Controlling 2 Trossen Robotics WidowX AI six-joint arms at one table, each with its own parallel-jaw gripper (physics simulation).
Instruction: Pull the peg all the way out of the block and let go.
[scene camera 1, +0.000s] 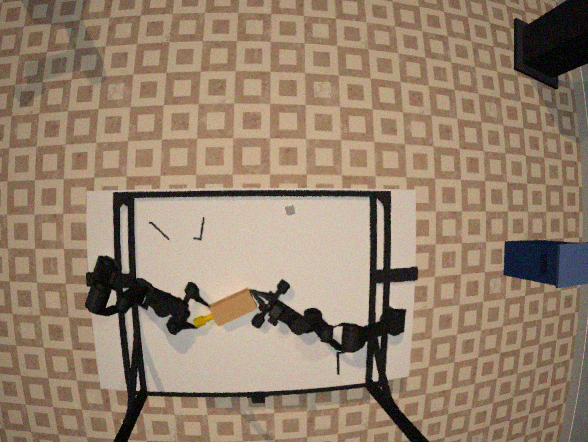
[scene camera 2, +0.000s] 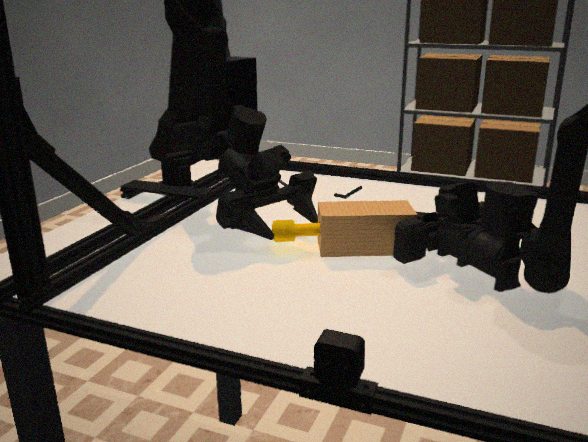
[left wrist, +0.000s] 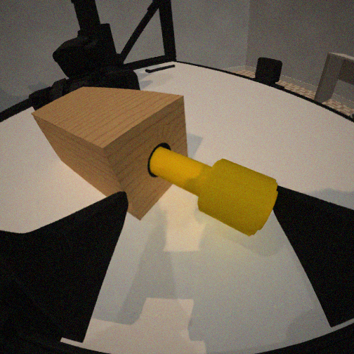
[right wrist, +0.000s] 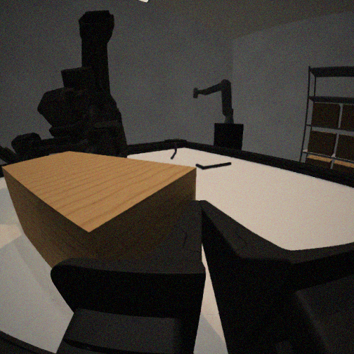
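Where they show: left gripper, fingertip midpoint: (scene camera 1: 203, 317) (scene camera 2: 295, 230); right gripper, fingertip midpoint: (scene camera 1: 249, 289); left arm's base, origin of the base link: (scene camera 1: 108, 267) (scene camera 2: 176, 184); right arm's base, origin of the base link: (scene camera 1: 389, 316).
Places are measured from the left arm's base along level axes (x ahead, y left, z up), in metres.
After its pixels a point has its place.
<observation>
A wooden block (scene camera 1: 233, 306) @[y 0.079, x 0.456, z 0.049 m] (scene camera 2: 367, 230) @[y 0.047, x 0.483, z 0.025 m] (left wrist: 110, 120) (right wrist: 100, 185) lies on the white table. A yellow peg (scene camera 1: 202, 320) @[y -0.016, x 0.381, z 0.030 m] (scene camera 2: 284, 230) @[y -0.039, x 0.386, z 0.019 m] (left wrist: 237, 196) sticks out of the hole in its end face, its thick head outside and its shaft partly in the hole. My left gripper (scene camera 1: 202, 316) @[y -0.008, x 0.379, z 0.010 m] (scene camera 2: 295, 229) @[y -0.008, x 0.379, z 0.010 m] (left wrist: 199, 195) is open around the peg. One fingertip is at the outer side of the head, the other near the block's corner, with a gap to the peg. My right gripper (scene camera 1: 251, 291) @[y 0.150, x 0.485, z 0.026 m] (right wrist: 197, 206) is shut and empty, its tips at the block's opposite end.
A black frame (scene camera 1: 250, 194) @[y 0.442, x 0.357, z 0.001 m] (scene camera 2: 150, 336) borders the table. A black angled piece (scene camera 1: 201, 230) @[y 0.262, x 0.256, z -0.013 m] (scene camera 2: 348, 192) @[y 0.247, x 0.261, z -0.013 m] (right wrist: 213, 165), a thin black stick (scene camera 1: 159, 230) @[y 0.198, x 0.120, z -0.014 m] and a small grey square (scene camera 1: 290, 210) @[y 0.452, x 0.505, z -0.016 m] lie farther back. A shelf (scene camera 2: 404, 90) (right wrist: 308, 115) with boxes stands beyond the table.
</observation>
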